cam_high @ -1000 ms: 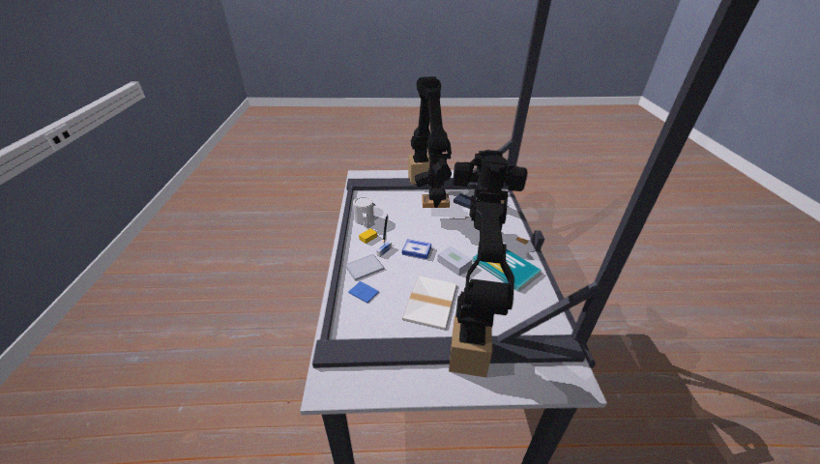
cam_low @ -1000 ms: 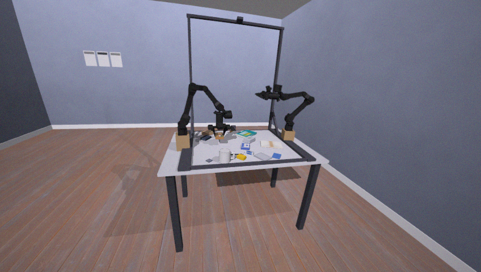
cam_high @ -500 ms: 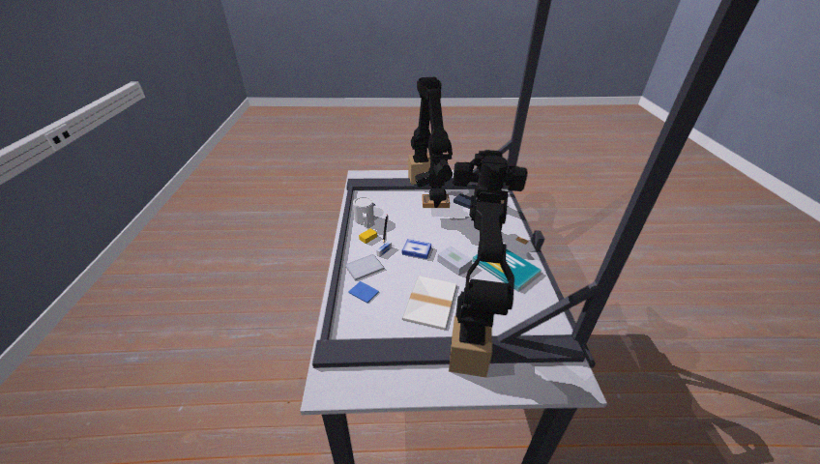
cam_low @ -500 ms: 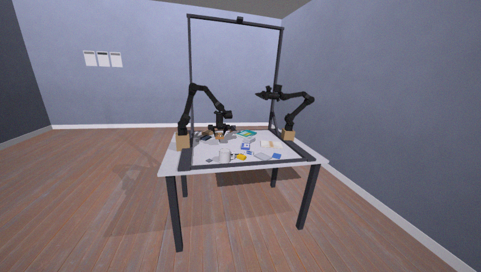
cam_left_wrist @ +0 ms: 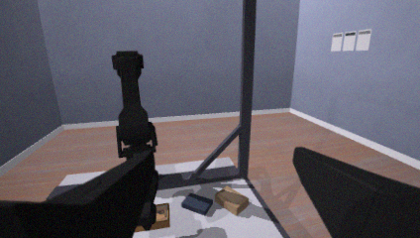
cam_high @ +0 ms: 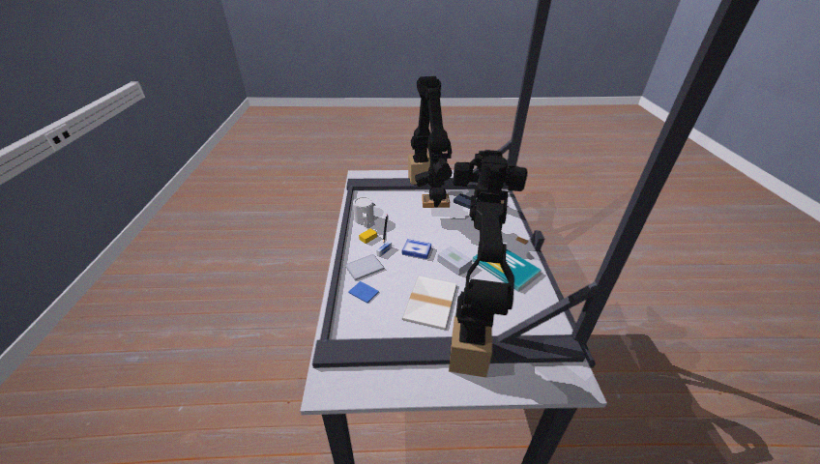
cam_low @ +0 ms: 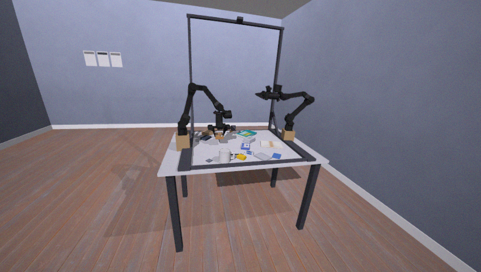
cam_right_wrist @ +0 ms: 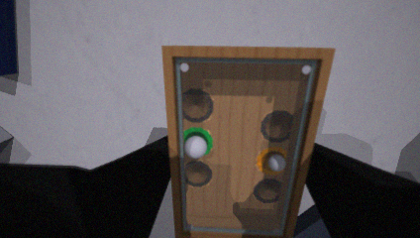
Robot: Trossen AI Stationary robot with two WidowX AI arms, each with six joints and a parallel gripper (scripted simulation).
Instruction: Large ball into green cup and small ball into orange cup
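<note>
The covered wooden puzzle is 30 mm below my right hand.
</note>
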